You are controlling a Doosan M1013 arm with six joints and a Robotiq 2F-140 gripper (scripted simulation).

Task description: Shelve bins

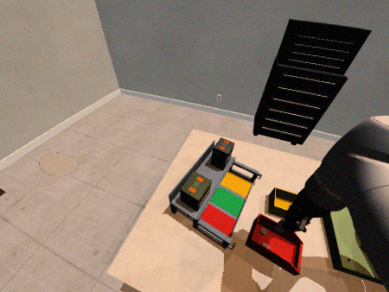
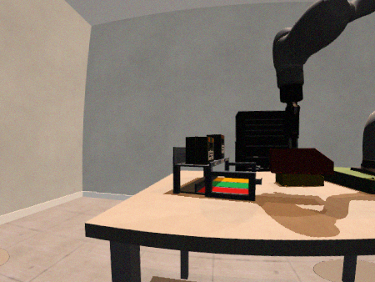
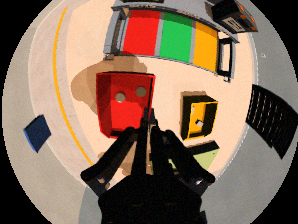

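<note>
Now: hand 5 cm to the right of the red bin and 4 cm above it. Round my hand: yellow bin 17 cm to the right, 12 cm below, 8 cm behind; then dark box 29 cm ahead, 22 cm to the right.
</note>
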